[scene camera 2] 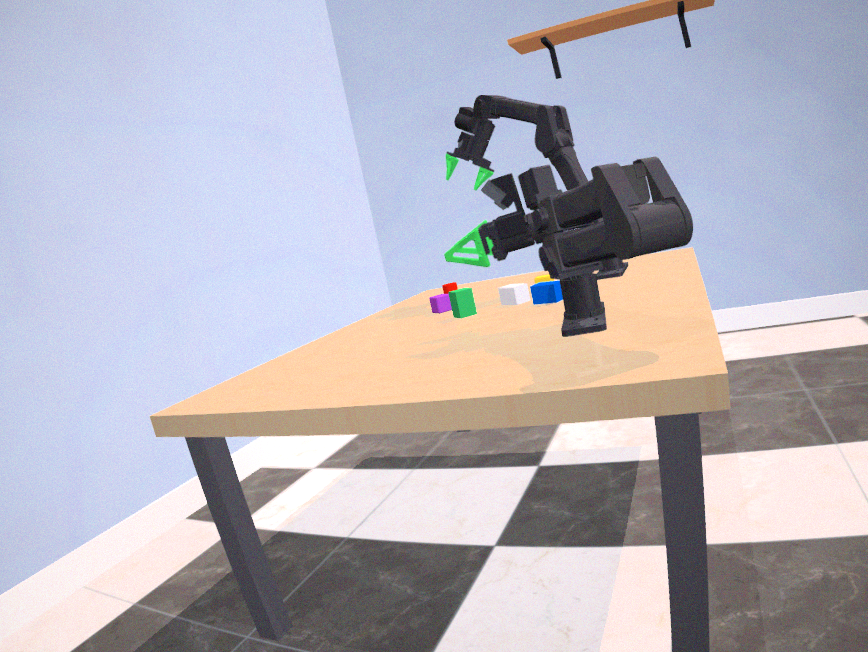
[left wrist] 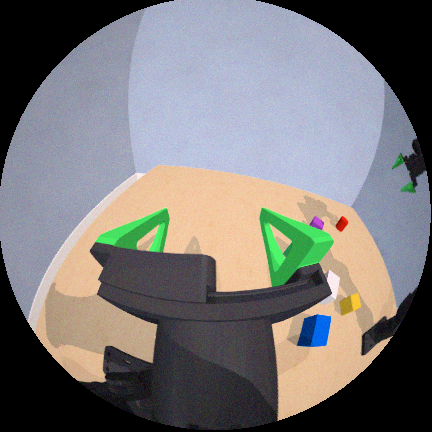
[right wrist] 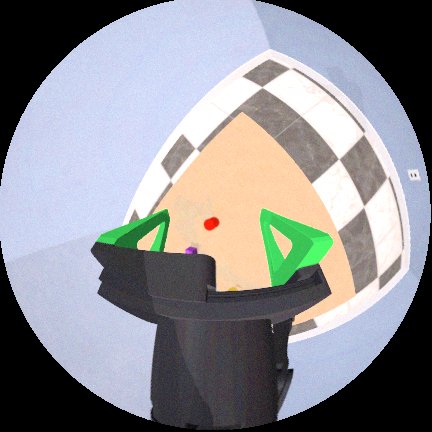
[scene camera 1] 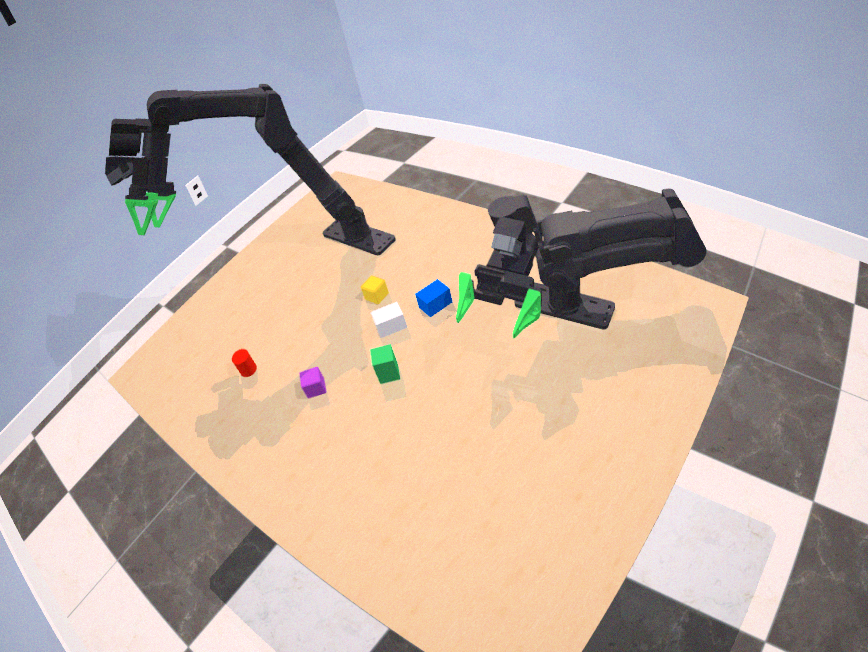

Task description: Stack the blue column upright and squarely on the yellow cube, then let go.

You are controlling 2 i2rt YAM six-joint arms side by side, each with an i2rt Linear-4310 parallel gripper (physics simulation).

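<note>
The blue column (scene camera 1: 433, 298) (scene camera 2: 545, 292) (left wrist: 315, 330) lies on its side on the table, near the base of my left arm. The yellow cube (scene camera 1: 374, 289) (left wrist: 350, 304) stands on the table to the left of the blue column in scene camera 1, apart from it; in scene camera 2 it is mostly hidden behind the blue column. My left gripper (scene camera 1: 486, 322) (left wrist: 213, 212) is open and empty, above the table to the right of the blue column in scene camera 1. My right gripper (scene camera 1: 150, 228) (scene camera 2: 463, 183) (right wrist: 214, 213) is open and empty, high up, far from both.
A white block (scene camera 1: 389, 320) (scene camera 2: 514, 294) lies close to the yellow cube and blue column. A green block (scene camera 1: 385, 364) (scene camera 2: 463, 302), a purple cube (scene camera 1: 312, 382) (scene camera 2: 439, 303) and a red cylinder (scene camera 1: 244, 362) (right wrist: 211, 223) stand farther off. A wall shelf (scene camera 2: 610, 25) hangs behind.
</note>
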